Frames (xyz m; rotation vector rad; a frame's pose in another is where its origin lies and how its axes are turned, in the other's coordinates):
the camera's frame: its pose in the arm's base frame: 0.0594 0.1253 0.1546 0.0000 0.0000 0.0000
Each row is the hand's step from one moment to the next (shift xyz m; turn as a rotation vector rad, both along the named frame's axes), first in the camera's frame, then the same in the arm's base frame.
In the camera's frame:
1: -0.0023 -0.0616 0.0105 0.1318 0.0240 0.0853
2: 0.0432 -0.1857 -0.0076 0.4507 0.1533 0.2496
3: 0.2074 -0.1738 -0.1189 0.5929 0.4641 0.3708
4: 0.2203 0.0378 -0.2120 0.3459 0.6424 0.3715
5: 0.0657 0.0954 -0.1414 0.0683 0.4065 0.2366
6: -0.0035 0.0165 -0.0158 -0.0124 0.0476 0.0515
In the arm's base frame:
1: -0.0023 -0.0616 0.0105 0.1318 0.0240 0.0853
2: 0.0432 -0.1857 -0.0076 0.4507 0.1533 0.2496
3: 0.2074 -0.1738 -0.1189 0.5929 0.4641 0.3708
4: 0.2203 0.0378 -0.2120 0.3459 0.6424 0.3715
5: 0.0657 0.0954 -0.1414 0.0683 0.4065 0.2366
6: -0.0035 0.0165 -0.0158 -0.0124 0.0476 0.0515

